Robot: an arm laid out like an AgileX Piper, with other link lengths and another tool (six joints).
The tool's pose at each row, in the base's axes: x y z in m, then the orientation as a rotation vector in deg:
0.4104 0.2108 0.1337 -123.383 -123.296 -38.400
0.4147 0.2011 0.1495 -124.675 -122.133 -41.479
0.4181 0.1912 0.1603 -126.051 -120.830 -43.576
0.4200 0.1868 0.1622 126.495 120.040 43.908
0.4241 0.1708 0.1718 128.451 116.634 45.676
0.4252 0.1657 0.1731 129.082 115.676 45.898
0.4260 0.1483 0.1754 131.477 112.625 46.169
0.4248 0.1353 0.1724 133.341 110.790 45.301
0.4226 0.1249 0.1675 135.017 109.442 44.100
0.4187 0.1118 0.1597 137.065 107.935 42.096
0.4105 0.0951 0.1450 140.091 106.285 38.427
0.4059 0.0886 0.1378 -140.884 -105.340 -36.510
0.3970 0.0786 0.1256 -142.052 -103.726 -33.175
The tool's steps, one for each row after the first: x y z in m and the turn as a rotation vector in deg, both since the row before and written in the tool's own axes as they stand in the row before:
-0.0044 0.0090 -0.0162 -2.066 0.653 0.892
-0.0059 0.0073 -0.0118 -1.504 0.339 1.033
-0.0035 0.0028 -0.0025 -0.408 -0.058 0.493
-0.0118 0.0087 -0.0122 -1.575 0.209 2.265
-0.0043 0.0023 -0.0024 -0.325 -0.076 0.673
-0.0154 0.0044 -0.0073 -0.697 -0.364 2.360
-0.0132 0.0006 -0.0019 0.064 -0.716 1.609
-0.0116 -0.0012 0.0003 0.358 -0.770 1.330
-0.0154 -0.0026 0.0016 0.671 -1.194 1.554
-0.0219 -0.0071 0.0055 1.570 -1.924 2.074
-0.0093 -0.0041 0.0034 0.861 -0.857 0.841
-0.0152 -0.0079 0.0060 1.562 -1.433 1.390

